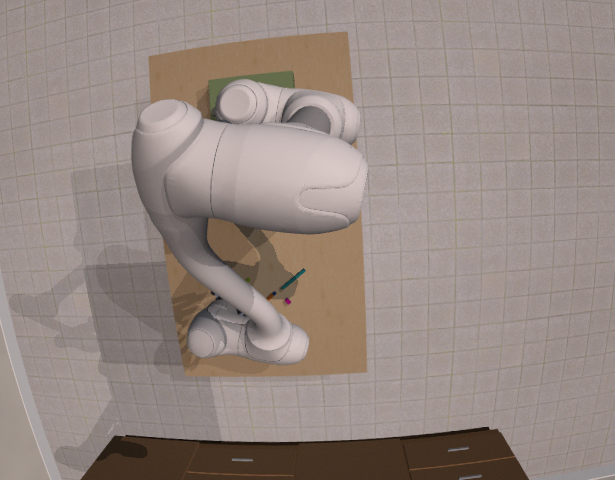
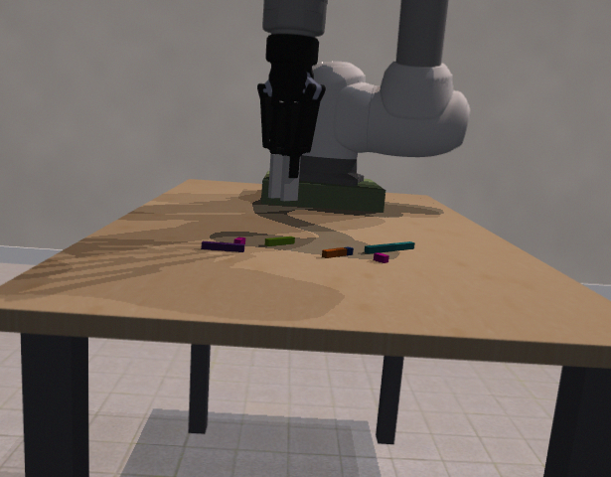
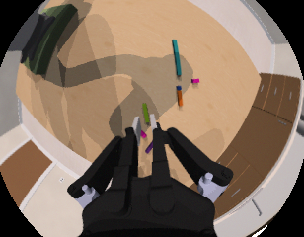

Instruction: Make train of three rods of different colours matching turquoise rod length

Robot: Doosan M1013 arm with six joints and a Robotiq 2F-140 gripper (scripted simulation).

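The lime rod lies 10 cm below my hand. From my hand the other things lie so: orange rod (10 cm below, 9 cm to the left, 4 cm ahead); blue rod (11 cm to the left, 10 cm below, 2 cm ahead); purple rod (10 cm below, 8 cm ahead, 6 cm to the right).
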